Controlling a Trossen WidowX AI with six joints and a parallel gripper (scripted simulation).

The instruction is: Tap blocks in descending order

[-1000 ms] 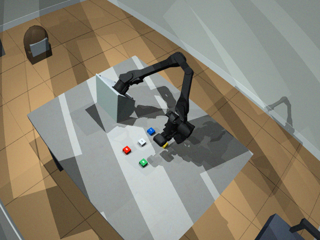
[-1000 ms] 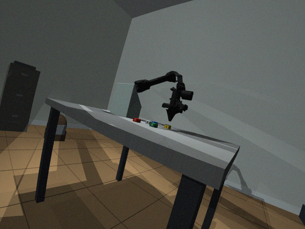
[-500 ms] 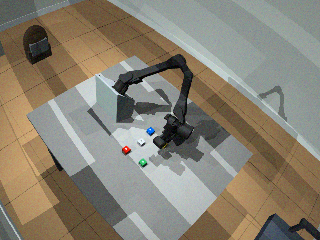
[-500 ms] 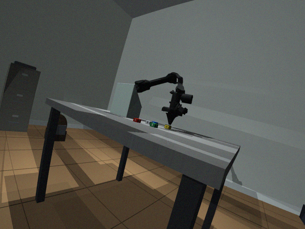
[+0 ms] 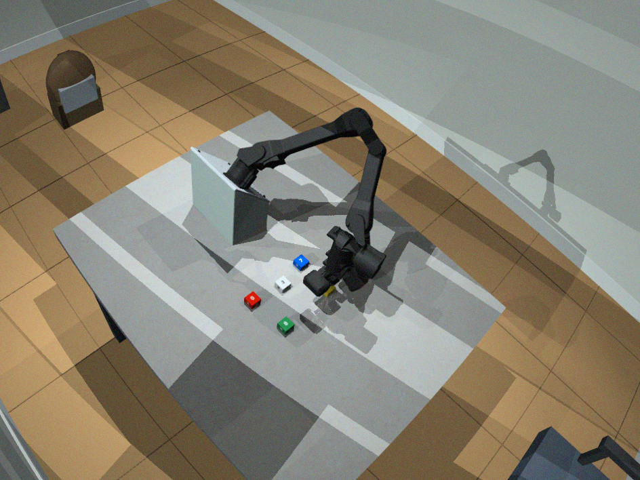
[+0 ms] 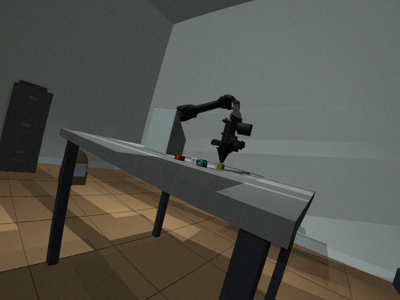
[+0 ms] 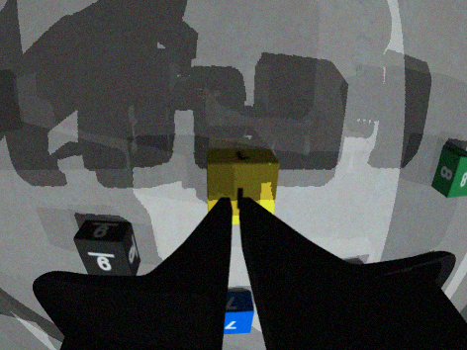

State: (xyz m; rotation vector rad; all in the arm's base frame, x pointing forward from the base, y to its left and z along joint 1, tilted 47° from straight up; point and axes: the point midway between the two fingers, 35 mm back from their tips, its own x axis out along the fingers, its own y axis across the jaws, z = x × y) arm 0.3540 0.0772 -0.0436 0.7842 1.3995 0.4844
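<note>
Right now my gripper tip is 20 mm above the yellow block. From my gripper tip the other things lie so: black block: 80 mm to the left, 30 mm behind, 20 mm below; then white block: 100 mm behind, 80 mm to the right, 20 mm below; then blue block: 110 mm behind, 20 mm below, 10 mm to the left.
</note>
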